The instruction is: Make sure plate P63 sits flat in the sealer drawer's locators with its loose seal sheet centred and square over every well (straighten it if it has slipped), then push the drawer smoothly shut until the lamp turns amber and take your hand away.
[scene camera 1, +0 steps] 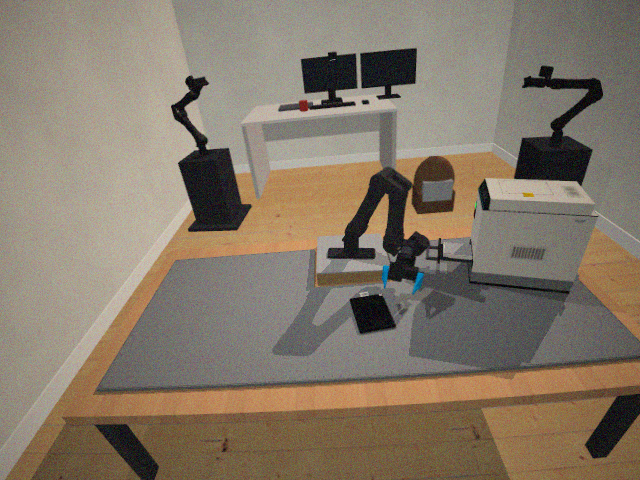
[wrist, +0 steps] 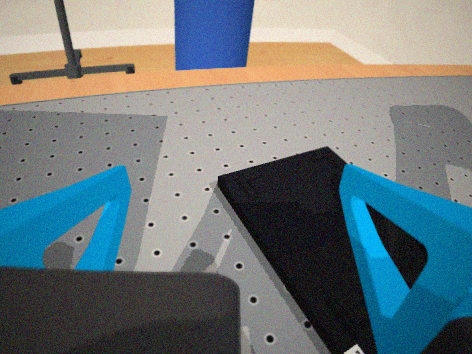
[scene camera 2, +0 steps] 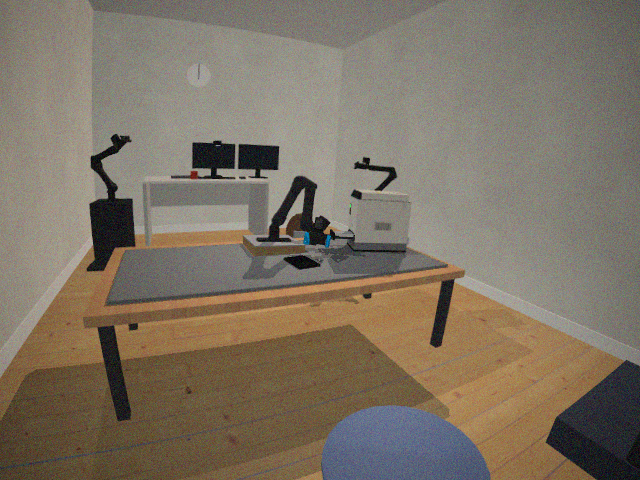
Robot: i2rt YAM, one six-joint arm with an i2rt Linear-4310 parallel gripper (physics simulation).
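Places are measured from the arm's base along level axes (x back, y right, z up), in centimetres.
Where they show: gripper, fingertip midpoint: (scene camera 1: 398,290) (wrist: 235,177) (scene camera 2: 318,244); arm's base at its link origin: (scene camera 1: 351,254) (scene camera 2: 273,240).
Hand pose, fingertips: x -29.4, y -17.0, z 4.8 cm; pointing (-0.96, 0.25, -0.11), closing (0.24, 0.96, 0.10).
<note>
Things, the pixels of their top centre, and the offset from my fingertips. "spot": a spot on its surface instead. Level surfaces: height alone.
- white sealer at its top centre: (scene camera 1: 535,189) (scene camera 2: 381,192) dz +26.6, dx +19.5, dy -46.3 cm
- dark upright handle part at a spot on its surface: (scene camera 1: 439,251) spot: dz +1.0, dx +21.5, dy -17.4 cm
- flat black pad at a spot on its surface: (wrist: 280,215) spot: dz -7.7, dx -3.5, dy +5.2 cm
- grey mat at its surface level: dz -8.8 cm
The white sealer (scene camera 1: 532,235) (scene camera 2: 381,214) stands at the right of the mat, with a small green light (scene camera 1: 475,205) (scene camera 2: 350,206) on its left side. Its drawer (scene camera 1: 458,251) (scene camera 2: 343,236) sticks out to the left, with a dark upright handle part (scene camera 1: 439,251) at its outer end. Plate P63 and its seal sheet cannot be made out in the scene views, and neither shows in the wrist view. My gripper (scene camera 1: 400,289) (scene camera 2: 316,244) (wrist: 235,177) is open and empty, pointing down above the mat, left of the drawer's handle and apart from it.
A flat black pad (scene camera 1: 372,314) (scene camera 2: 302,261) (wrist: 280,215) lies on the grey mat (scene camera 1: 206,330) near my right finger in the wrist view. The arm stands on a low block (scene camera 1: 351,277). A blue bin (wrist: 212,32) stands beyond the table edge.
</note>
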